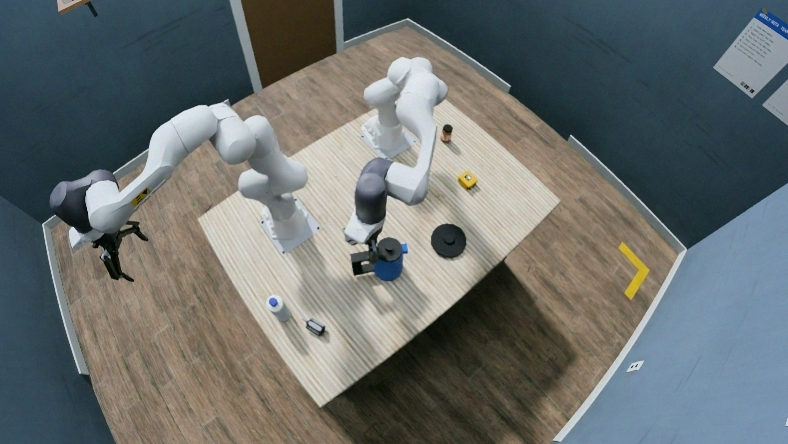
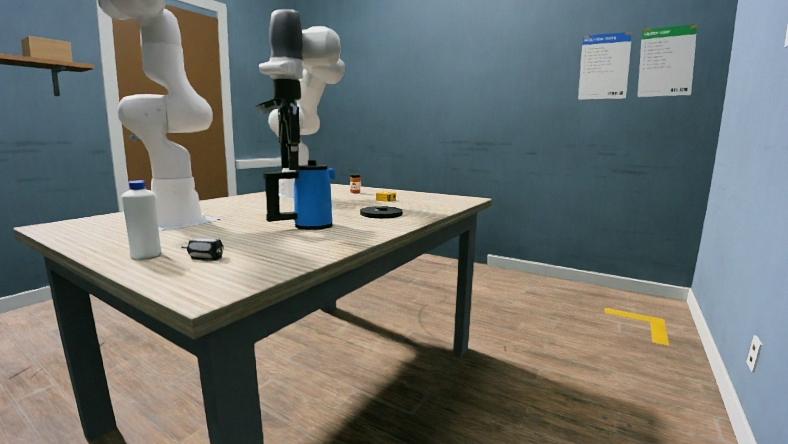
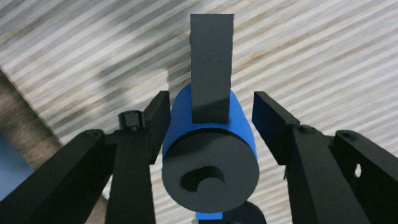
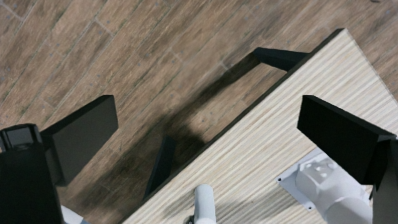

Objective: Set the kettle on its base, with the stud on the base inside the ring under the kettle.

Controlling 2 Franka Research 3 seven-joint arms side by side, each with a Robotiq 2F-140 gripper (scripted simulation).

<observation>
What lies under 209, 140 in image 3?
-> A blue kettle.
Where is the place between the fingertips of my right gripper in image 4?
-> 208, 111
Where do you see a round black base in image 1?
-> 448, 240
</observation>
